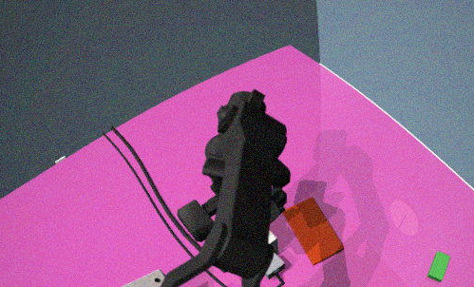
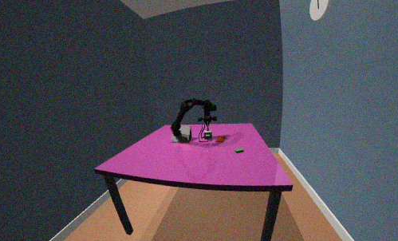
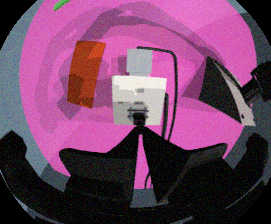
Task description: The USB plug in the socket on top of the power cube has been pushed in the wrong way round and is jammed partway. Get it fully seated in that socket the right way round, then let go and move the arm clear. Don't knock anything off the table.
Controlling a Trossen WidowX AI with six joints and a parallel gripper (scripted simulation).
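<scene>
The dark USB plug lies 2 cm below my gripper tip. Also, from my gripper tip: small green block 32 cm ahead, 31 cm to the right, 11 cm below; flat orange-red block 14 cm ahead, 11 cm below, 5 cm to the right.
</scene>
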